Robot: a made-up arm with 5 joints. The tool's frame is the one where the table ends. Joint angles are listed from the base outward.
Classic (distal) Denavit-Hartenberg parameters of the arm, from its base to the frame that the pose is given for. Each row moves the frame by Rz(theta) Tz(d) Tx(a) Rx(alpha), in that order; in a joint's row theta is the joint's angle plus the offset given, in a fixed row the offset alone. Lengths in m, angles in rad.
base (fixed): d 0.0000  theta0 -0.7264  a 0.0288  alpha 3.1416
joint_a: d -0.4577  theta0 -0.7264  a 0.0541  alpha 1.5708
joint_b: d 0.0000  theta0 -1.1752  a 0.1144  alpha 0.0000
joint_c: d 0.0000  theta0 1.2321  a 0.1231  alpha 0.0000
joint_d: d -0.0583  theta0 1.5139  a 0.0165  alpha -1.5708
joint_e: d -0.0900  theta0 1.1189  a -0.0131  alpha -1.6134
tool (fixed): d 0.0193  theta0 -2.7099  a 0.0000  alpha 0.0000
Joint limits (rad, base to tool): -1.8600..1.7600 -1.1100..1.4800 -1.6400..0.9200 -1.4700..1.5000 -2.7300..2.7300
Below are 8 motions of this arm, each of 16 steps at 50 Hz.
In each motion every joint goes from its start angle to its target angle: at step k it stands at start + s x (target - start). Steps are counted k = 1, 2, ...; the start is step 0. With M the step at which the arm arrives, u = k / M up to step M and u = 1 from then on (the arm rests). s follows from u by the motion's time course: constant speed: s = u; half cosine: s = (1 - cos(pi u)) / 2; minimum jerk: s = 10 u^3 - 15 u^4 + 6 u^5.
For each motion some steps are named. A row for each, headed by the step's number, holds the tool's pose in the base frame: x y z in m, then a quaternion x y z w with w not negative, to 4 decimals.
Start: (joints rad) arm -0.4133 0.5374 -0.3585 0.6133 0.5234
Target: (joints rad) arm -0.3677 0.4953 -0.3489 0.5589 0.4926
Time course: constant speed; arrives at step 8
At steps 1, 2, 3, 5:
1: 0.3430 0.0718 0.4354 0.2643 0.3021 0.8596 0.3161
2: 0.3440 0.0701 0.4371 0.2628 0.2967 0.8605 0.3202
3: 0.3450 0.0684 0.4388 0.2613 0.2912 0.8613 0.3242
5: 0.3468 0.0649 0.4423 0.2582 0.2803 0.8628 0.3322

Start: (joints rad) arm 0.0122 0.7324 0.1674 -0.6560 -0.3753
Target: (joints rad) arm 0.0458 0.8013 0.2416 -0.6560 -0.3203
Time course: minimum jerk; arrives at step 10
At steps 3, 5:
3: 0.3362 -0.0881 0.3854 0.3301 -0.2595 0.7347 0.5329
5: 0.3305 -0.0911 0.3756 0.3426 -0.2414 0.7270 0.5439

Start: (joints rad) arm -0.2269 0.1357 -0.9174 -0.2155 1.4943
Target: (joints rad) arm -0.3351 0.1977 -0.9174 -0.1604 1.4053
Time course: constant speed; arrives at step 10
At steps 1, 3, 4, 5, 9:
1: 0.2926 0.0105 0.7028 -0.5783 0.0814 0.5914 0.5561
3: 0.2952 0.0173 0.6996 -0.5711 0.0767 0.6088 0.5453
4: 0.2964 0.0207 0.6980 -0.5674 0.0744 0.6174 0.5398
5: 0.2975 0.0241 0.6964 -0.5636 0.0721 0.6259 0.5343
9: 0.3016 0.0381 0.6898 -0.5478 0.0634 0.6590 0.5114

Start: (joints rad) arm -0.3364 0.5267 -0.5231 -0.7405 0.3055
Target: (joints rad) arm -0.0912 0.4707 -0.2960 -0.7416 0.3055
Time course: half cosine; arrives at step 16
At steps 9, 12, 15, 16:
9: 0.3594 -0.0032 0.5674 -0.1868 -0.2339 0.8595 0.4143
12: 0.3602 -0.0244 0.5602 -0.1769 -0.2160 0.8507 0.4453
15: 0.3598 -0.0358 0.5564 -0.1712 -0.2068 0.8454 0.4618
16: 0.3598 -0.0365 0.5561 -0.1708 -0.2061 0.8450 0.4629

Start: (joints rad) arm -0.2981 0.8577 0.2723 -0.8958 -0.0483
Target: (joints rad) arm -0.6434 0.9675 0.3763 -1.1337 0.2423
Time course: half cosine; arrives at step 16
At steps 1, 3, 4, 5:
1: 0.3233 0.0161 0.3645 0.2620 -0.0960 0.8674 0.4119
3: 0.3207 0.0238 0.3630 0.2559 -0.0852 0.8756 0.4006
4: 0.3183 0.0302 0.3618 0.2505 -0.0763 0.8823 0.3911
5: 0.3153 0.0378 0.3603 0.2438 -0.0657 0.8901 0.3794

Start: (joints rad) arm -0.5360 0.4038 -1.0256 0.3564 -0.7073
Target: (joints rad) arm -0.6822 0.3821 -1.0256 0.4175 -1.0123
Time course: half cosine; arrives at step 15
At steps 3, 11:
3: 0.3374 0.0909 0.6300 0.3536 -0.4352 0.8128 0.1580
11: 0.3255 0.1206 0.6271 0.4585 -0.4570 0.7564 0.0938

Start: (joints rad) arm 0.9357 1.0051 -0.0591 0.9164 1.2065
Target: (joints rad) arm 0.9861 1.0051 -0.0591 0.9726 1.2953
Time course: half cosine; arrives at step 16
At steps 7, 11, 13, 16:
7: 0.1042 -0.1975 0.2907 0.7336 0.3012 0.5286 0.3028
11: 0.0995 -0.1969 0.2918 0.7360 0.3001 0.5328 0.2904
13: 0.0978 -0.1967 0.2922 0.7368 0.2996 0.5344 0.2858
16: 0.0968 -0.1965 0.2925 0.7373 0.2993 0.5354 0.2830

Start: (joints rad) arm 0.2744 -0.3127 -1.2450 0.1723 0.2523
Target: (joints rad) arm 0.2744 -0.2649 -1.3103 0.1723 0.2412
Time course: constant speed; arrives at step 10
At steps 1, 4, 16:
1: 0.0892 -0.0894 0.7847 -0.5309 -0.3283 0.6347 0.4556
4: 0.0896 -0.0896 0.7846 -0.5322 -0.3301 0.6342 0.4534
16: 0.0905 -0.0900 0.7845 -0.5348 -0.3337 0.6331 0.4492

